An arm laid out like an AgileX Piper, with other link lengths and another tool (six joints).
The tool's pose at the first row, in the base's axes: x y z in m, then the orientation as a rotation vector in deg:
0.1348, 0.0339, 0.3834, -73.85, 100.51, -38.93
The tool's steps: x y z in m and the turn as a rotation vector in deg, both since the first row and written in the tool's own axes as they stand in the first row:
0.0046, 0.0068, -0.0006, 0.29, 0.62, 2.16
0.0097, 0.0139, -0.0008, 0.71, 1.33, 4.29
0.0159, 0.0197, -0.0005, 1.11, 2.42, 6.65
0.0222, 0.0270, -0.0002, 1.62, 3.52, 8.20
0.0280, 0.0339, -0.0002, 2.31, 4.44, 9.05
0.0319, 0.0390, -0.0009, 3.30, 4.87, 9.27
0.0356, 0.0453, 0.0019, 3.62, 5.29, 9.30
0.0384, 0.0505, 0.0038, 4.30, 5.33, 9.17
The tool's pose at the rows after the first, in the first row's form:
0.1304, 0.0317, 0.3768, -71.50, 101.99, -38.40
0.1261, 0.0292, 0.3696, -69.05, 103.42, -38.05
0.1227, 0.0253, 0.3629, -66.32, 105.24, -37.82
0.1186, 0.0217, 0.3549, -64.28, 106.58, -38.14
0.1145, 0.0185, 0.3476, -62.82, 107.32, -38.87
0.1109, 0.0164, 0.3426, -61.87, 107.19, -39.84
0.1097, 0.0151, 0.3350, -61.55, 107.35, -40.38
0.1085, 0.0143, 0.3290, -61.22, 106.93, -41.02

